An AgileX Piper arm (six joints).
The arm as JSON. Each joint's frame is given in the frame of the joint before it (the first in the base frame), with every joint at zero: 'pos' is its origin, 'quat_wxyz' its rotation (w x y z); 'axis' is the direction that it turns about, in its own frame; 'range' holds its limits. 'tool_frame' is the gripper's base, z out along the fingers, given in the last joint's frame.
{
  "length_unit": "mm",
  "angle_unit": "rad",
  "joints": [
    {
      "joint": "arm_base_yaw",
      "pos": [
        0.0,
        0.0,
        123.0
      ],
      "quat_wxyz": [
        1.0,
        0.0,
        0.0,
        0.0
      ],
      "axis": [
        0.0,
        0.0,
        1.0
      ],
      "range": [
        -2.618,
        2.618
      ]
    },
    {
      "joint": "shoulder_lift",
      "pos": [
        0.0,
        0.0,
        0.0
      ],
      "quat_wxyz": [
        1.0,
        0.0,
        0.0,
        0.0
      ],
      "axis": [
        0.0,
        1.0,
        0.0
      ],
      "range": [
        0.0,
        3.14
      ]
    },
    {
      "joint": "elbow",
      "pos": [
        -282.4,
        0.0,
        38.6
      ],
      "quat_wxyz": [
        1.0,
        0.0,
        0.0,
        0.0
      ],
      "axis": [
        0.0,
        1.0,
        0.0
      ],
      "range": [
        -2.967,
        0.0
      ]
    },
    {
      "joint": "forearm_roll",
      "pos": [
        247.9,
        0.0,
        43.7
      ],
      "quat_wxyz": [
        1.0,
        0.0,
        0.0,
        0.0
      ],
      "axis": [
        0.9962,
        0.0,
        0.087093
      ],
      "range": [
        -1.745,
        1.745
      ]
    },
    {
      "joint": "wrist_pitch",
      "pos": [
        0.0,
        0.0,
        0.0
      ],
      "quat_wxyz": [
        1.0,
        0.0,
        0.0,
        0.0
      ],
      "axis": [
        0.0,
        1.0,
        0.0
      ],
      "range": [
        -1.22,
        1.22
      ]
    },
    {
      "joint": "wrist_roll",
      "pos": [
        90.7,
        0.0,
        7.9
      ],
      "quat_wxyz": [
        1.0,
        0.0,
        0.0,
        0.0
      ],
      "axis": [
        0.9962,
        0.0,
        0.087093
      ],
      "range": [
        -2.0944,
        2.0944
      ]
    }
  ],
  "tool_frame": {
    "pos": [
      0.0,
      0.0,
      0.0
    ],
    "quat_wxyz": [
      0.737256,
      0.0,
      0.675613,
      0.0
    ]
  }
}
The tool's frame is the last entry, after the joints.
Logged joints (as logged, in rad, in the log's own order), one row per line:
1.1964 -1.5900 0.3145 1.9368 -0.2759 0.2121
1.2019 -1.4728 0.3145 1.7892 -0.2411 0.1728
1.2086 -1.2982 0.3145 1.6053 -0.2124 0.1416
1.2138 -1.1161 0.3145 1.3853 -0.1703 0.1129
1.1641 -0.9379 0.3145 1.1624 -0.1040 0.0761
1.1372 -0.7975 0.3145 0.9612 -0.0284 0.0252
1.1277 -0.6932 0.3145 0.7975 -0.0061 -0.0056
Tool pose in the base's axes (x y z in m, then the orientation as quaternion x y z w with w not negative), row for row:
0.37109 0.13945 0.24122 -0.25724 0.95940 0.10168 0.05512
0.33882 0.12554 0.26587 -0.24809 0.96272 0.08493 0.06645
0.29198 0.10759 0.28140 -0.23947 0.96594 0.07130 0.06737
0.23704 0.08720 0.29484 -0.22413 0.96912 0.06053 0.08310
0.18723 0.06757 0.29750 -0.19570 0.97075 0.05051 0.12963
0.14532 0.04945 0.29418 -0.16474 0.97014 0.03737 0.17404
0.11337 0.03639 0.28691 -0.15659 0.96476 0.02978 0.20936
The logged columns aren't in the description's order. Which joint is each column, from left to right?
Columns, left to right: wrist_pitch, elbow, arm_base_yaw, shoulder_lift, wrist_roll, forearm_roll.
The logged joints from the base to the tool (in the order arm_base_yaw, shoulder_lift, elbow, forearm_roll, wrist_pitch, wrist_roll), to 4 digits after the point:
0.3145 1.9368 -1.5900 0.2121 1.1964 -0.2759
0.3145 1.7892 -1.4728 0.1728 1.2019 -0.2411
0.3145 1.6053 -1.2982 0.1416 1.2086 -0.2124
0.3145 1.3853 -1.1161 0.1129 1.2138 -0.1703
0.3145 1.1624 -0.9379 0.0761 1.1641 -0.1040
0.3145 0.9612 -0.7975 0.0252 1.1372 -0.0284
0.3145 0.7975 -0.6932 -0.0056 1.1277 -0.0061

